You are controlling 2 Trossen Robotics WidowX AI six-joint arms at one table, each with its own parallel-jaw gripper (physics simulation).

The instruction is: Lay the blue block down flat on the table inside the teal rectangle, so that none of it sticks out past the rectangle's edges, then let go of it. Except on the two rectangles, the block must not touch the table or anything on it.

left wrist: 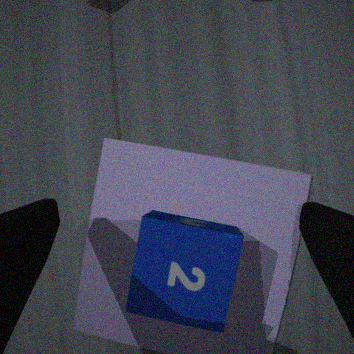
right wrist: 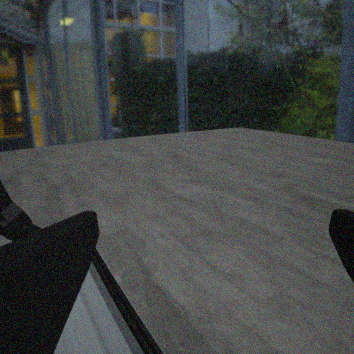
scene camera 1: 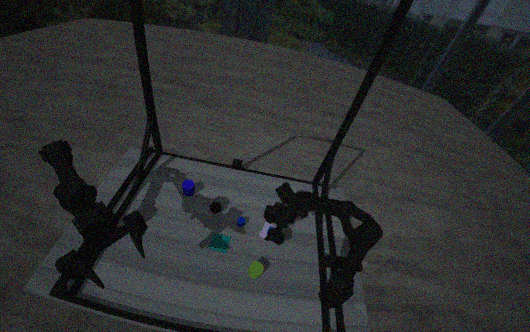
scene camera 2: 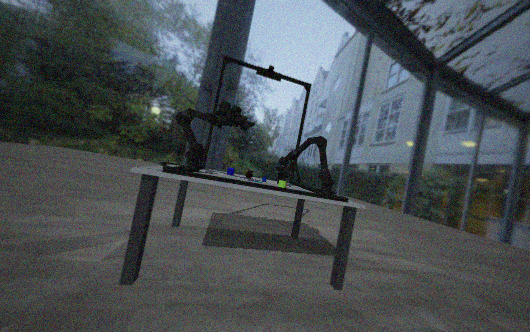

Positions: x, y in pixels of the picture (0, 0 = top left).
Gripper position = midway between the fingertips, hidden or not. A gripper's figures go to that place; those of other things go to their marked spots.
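Distance of my left gripper (scene camera 1: 267, 231): 90 cm from the lens; my right gripper (scene camera 1: 124, 271) is 50 cm from the lens.
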